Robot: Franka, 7 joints.
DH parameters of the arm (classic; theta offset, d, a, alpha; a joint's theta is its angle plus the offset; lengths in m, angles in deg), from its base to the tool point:
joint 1: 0 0.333 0 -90
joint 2: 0 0 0 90
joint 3: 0 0.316 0.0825 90
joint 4: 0 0 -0.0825 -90
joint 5: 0 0.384 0 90
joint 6: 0 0 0.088 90
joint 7: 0 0.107 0 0
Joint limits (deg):
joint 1: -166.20..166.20
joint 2: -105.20..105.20
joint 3: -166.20..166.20
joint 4: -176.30..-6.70
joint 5: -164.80..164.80
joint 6: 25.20..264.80
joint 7: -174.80..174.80
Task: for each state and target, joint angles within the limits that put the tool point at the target. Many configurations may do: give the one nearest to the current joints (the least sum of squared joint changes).
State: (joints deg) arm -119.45 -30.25 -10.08 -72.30 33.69 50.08 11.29
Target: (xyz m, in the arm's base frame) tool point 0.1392 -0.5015 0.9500
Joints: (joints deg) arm -89.21 10.52 10.93 -42.72 45.43 105.01 11.29
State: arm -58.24 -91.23 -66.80 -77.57 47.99 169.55 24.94
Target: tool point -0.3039 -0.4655 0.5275
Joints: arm -23.12 -80.10 -68.28 -123.45 51.52 162.21 24.94
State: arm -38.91 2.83 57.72 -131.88 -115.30 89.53 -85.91
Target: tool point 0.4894 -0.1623 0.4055
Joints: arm -51.69 1.20 45.01 -134.37 -113.34 86.44 -85.91
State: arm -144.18 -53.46 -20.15 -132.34 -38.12 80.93 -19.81
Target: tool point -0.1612 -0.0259 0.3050
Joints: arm -138.56 -47.37 -20.02 -173.63 -26.34 72.41 -19.81
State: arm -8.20 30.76 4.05 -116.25 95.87 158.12 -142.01
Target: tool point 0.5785 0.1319 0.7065
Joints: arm 1.95 -2.00 14.20 -94.70 94.51 156.26 -142.01
